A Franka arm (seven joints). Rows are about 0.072 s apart.
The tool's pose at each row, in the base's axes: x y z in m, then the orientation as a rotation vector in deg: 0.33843 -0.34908 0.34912 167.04 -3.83 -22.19; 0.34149 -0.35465 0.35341 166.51 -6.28 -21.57; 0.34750 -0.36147 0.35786 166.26 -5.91 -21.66; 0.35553 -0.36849 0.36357 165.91 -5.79 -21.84; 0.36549 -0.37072 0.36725 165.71 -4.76 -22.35; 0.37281 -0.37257 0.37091 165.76 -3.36 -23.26; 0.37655 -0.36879 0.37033 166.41 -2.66 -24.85
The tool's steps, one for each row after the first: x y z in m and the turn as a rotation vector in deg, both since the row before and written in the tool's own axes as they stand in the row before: 0.00226 0.00627 -0.00380 -0.30 0.21 1.75; 0.00539 0.00733 -0.00443 -0.28 -0.05 -0.22; 0.00702 0.00776 -0.00607 -0.34 -0.13 -0.05; 0.00890 0.00261 -0.00563 -0.27 -0.28 -0.70; 0.00627 0.00244 -0.00501 -0.01 -0.50 -1.02; 0.00349 -0.00385 -0.00128 0.75 -0.96 -0.70
